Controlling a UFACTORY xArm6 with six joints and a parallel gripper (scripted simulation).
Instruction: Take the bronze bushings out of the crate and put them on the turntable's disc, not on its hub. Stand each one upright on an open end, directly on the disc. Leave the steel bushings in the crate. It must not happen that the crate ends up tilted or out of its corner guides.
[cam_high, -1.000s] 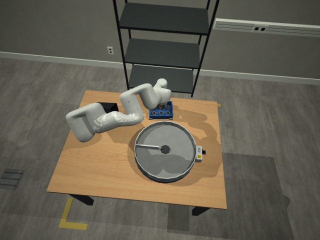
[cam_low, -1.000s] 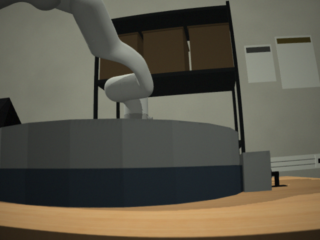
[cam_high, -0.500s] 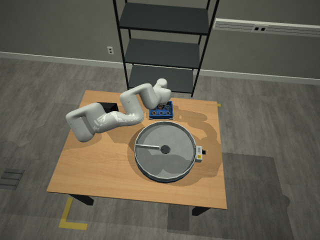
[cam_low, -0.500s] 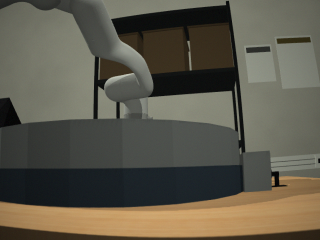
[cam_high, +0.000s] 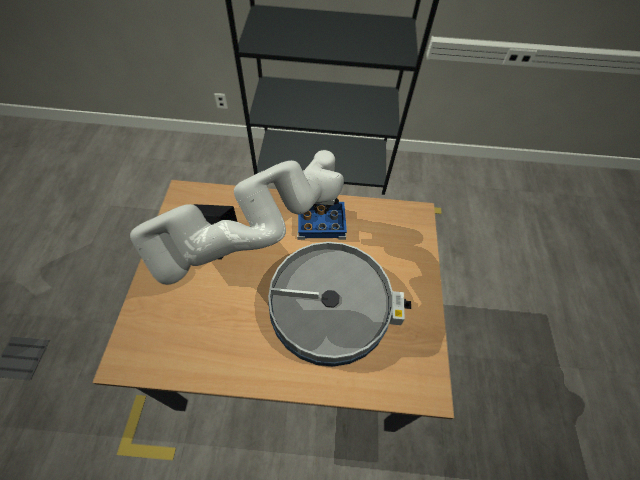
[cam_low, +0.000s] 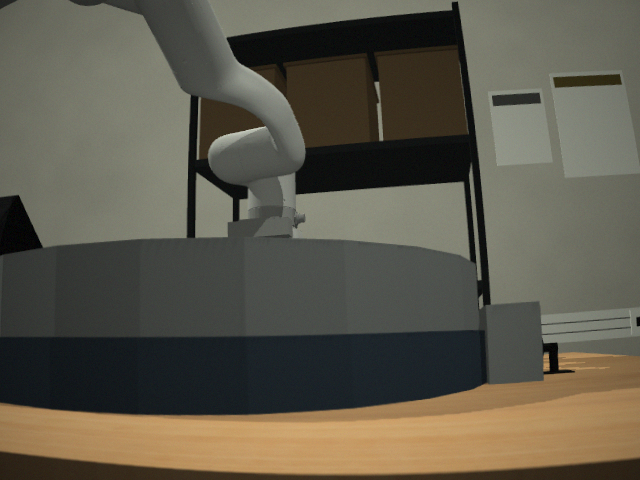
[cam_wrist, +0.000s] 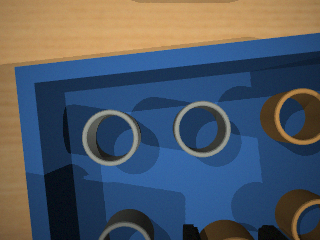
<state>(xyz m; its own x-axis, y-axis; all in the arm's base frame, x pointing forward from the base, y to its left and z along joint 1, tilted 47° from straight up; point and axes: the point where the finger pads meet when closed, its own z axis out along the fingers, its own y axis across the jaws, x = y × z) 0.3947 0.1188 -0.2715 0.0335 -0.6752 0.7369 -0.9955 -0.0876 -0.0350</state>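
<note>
Now: hand 40 mm above the blue crate, 30 mm to the left of it and 10 mm short of it. From my hand the other things lie so: turntable 380 mm to the right, 100 mm ahead, 10 mm below; then grey turntable disc 380 mm to the right, 80 mm ahead, 10 mm below.
</note>
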